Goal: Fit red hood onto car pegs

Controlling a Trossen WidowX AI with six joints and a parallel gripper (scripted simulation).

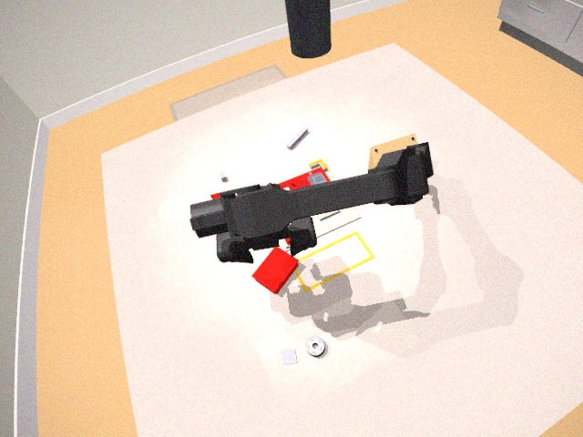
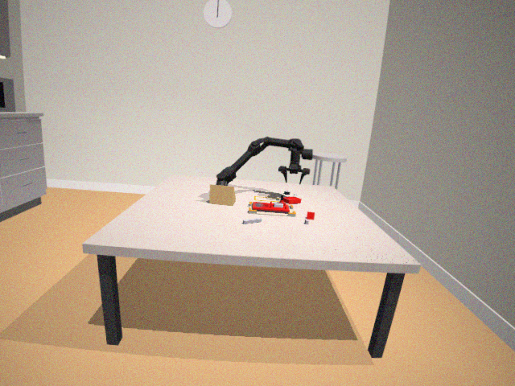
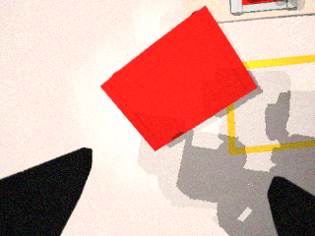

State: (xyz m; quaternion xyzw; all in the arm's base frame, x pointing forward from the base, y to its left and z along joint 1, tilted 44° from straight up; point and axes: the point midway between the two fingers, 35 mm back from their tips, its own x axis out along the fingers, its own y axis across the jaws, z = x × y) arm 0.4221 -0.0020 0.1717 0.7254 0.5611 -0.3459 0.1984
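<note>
My gripper tip is now 2 cm to the left of the red hood and 10 cm above it. The rest, counted from my gripper tip: grey bar: 25 cm behind, 41 cm to the right, 11 cm below.
</note>
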